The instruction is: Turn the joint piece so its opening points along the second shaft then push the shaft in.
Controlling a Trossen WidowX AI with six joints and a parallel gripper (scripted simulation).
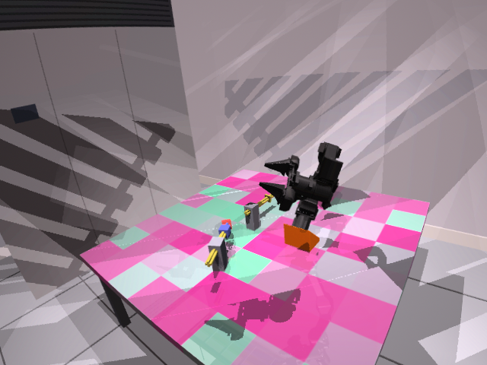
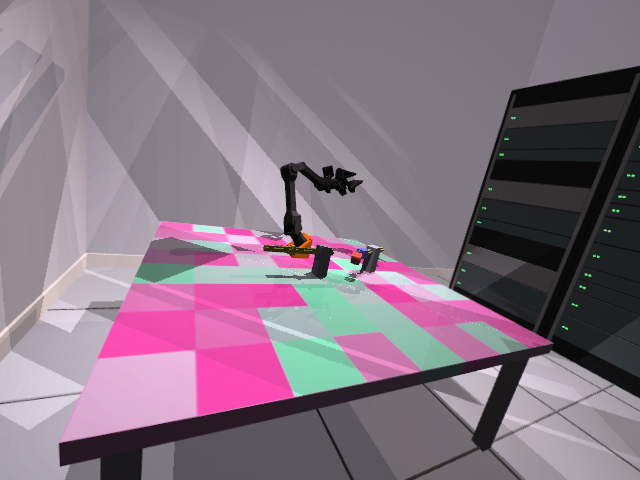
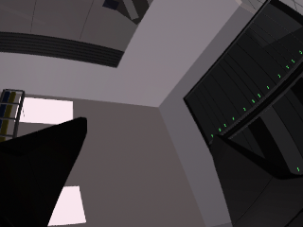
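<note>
My gripper tip is now 340 mm short of the joint piece, 120 mm to the left of it and 350 mm above it.
</note>
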